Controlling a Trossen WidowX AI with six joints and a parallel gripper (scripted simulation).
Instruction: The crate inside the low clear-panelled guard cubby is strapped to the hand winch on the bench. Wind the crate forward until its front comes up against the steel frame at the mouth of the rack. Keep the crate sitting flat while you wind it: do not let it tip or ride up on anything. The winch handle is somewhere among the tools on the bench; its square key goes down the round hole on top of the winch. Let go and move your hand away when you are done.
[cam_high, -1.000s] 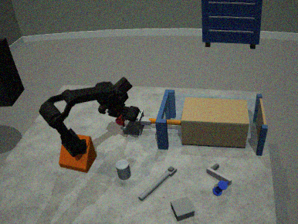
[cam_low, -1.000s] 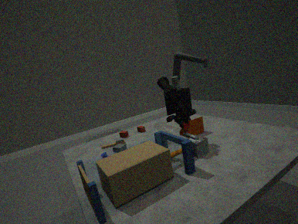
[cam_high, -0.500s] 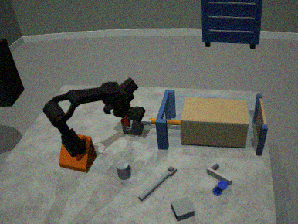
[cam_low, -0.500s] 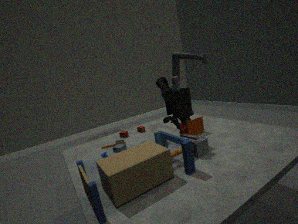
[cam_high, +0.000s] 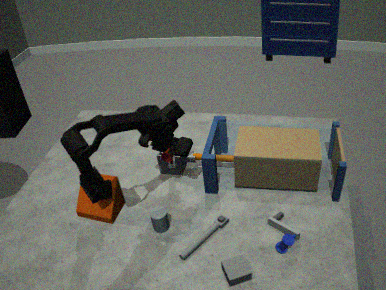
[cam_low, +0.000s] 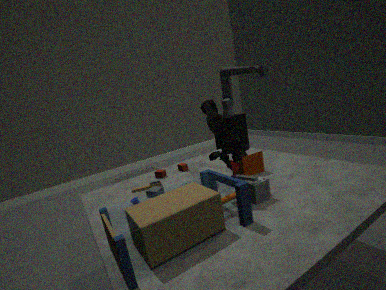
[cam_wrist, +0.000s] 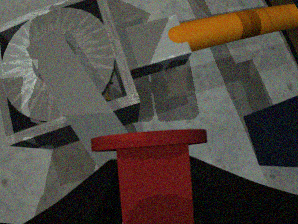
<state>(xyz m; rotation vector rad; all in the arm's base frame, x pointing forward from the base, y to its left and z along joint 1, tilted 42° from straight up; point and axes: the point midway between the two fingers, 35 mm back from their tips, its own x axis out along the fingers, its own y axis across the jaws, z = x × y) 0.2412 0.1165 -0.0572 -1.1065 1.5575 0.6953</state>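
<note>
Right now the grey winch is 4 cm behind my gripper tip, 8 cm to the left of it and 10 cm below it. From my gripper tip the other things lie so: red handle: 1 cm behind, 2 cm to the right; then winch handle with red knob: 1 cm behind, 2 cm to the left, 3 cm below; then grey block: 22 cm ahead, 41 cm to the right, 12 cm below.
</note>
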